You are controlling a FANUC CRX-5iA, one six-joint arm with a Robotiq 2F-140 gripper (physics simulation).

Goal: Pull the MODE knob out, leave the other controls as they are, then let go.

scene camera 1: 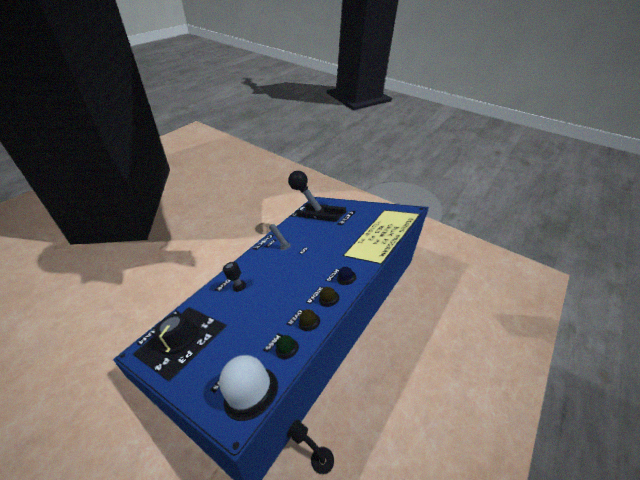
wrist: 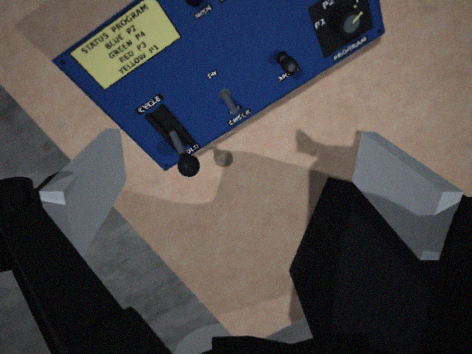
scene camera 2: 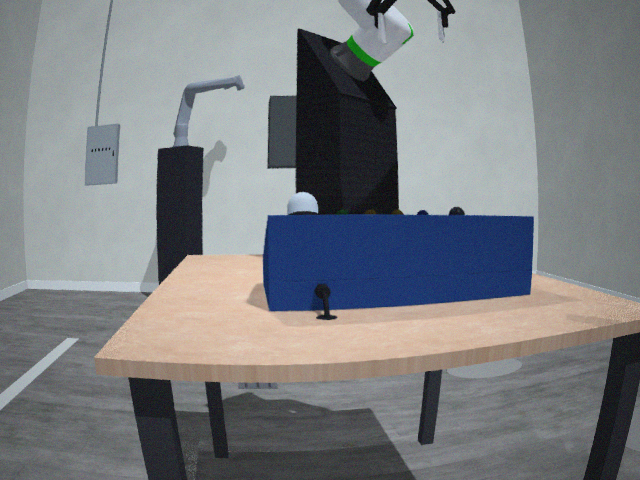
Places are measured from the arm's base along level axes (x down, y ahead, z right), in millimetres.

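Pixels of known places: gripper, between the fingertips: [wrist: 242, 156] [scene camera 2: 411, 40]; arm's base, origin of its link: [scene camera 2: 348, 64].
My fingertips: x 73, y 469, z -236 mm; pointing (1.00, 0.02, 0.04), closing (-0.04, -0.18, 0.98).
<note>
Ahead of a thing's pixels: the offset from my fingertips to its middle. "spot": to the spot under its first point. Level surfaces: height alone.
The MODE knob {dx +408, dy -8, dz +126 mm} [scene camera 1: 232, 271] [wrist: 287, 62] is a small black cap on a short stem, standing up from the blue control box {dx +446, dy +35, dz +43 mm} [scene camera 1: 268, 289] [scene camera 2: 398, 260] [wrist: 250, 50], between the PROGRAM dial {dx +425, dy +44, dz +234 mm} [scene camera 1: 170, 330] [wrist: 351, 24] and the grey CHECK toggle {dx +420, dy -58, dz +17 mm} [scene camera 1: 279, 237] [wrist: 230, 101]. The knob does not show in scene camera 2. My gripper [scene camera 2: 412, 33] [wrist: 242, 156] is wide open and empty, high above the box's level and apart from it. In the wrist view the knob lies above the line between the fingertips, right of the middle. Scene camera 1 does not show the gripper.
The ball-topped CYCLE lever [scene camera 1: 298, 180] [wrist: 188, 164] leans at one end of the box. The white STATUS dome {spot: dx +340, dy +202, dz +186 mm} [scene camera 1: 244, 382] [scene camera 2: 302, 203] stands at the other, beside a row of small coloured lamps. A black crank {spot: dx +512, dy +270, dz +126 mm} [scene camera 1: 321, 458] [scene camera 2: 325, 304] sticks out at the side, above the table {dx +527 mm} [scene camera 1: 439, 361] [scene camera 2: 217, 335].
</note>
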